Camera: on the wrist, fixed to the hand. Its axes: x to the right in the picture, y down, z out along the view.
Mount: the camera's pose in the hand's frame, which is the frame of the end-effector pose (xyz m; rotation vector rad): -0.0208 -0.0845 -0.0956 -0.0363 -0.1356 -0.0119
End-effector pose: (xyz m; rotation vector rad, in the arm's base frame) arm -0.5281 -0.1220 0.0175 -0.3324 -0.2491 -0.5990
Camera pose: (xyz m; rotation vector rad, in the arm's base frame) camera -0.5817 -0.2128 -0.0573 -0.4075 -0.3710 -0.5940
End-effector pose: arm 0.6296 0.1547 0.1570 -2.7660 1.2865 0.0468
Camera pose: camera 0.6798 0.2156 0.2594 -2.7459 1.2474 0.2547
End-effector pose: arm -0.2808 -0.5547 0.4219 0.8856 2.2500 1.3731
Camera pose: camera -0.3493 -0.6599 0.3910 0.9228 2.1192 1.3037
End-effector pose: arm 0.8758 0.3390 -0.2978 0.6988 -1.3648 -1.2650
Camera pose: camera 0.9502 0.3085 -0.3990 0.6059 -1.4454 -1.3638
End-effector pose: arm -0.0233 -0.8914 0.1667 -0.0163 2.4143 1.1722
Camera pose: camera -0.0250 -1.0206 0.1635 0.0363 2.2720 1.1730
